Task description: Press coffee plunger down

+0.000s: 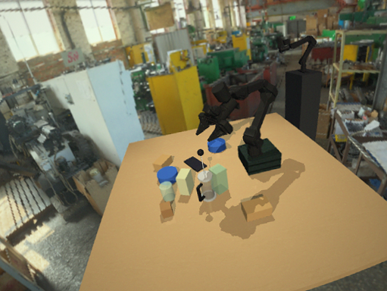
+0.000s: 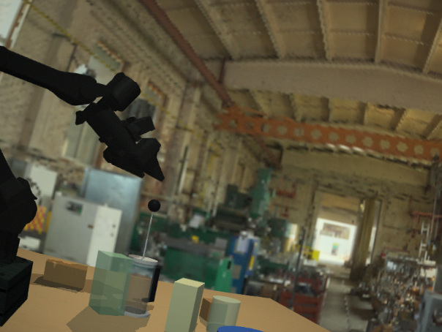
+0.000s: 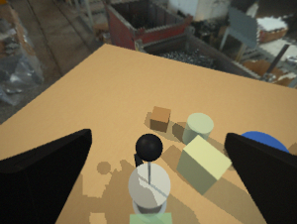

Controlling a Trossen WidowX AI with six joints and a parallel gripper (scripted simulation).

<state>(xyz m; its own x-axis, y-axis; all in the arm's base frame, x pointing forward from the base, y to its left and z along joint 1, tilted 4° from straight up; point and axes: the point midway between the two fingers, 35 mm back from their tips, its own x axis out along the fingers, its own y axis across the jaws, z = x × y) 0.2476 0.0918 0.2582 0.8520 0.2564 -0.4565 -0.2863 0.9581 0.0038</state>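
Now: the coffee press 190 mm below my gripper tip, 30 mm ahead of it and 20 mm to the left of it. Round my gripper tip: pale green block: 250 mm below, 50 mm behind, 10 mm to the right; then cream block: 260 mm below, 110 mm ahead, 80 mm to the right; then dark flat tile: 310 mm below, 280 mm to the right, 20 mm ahead.
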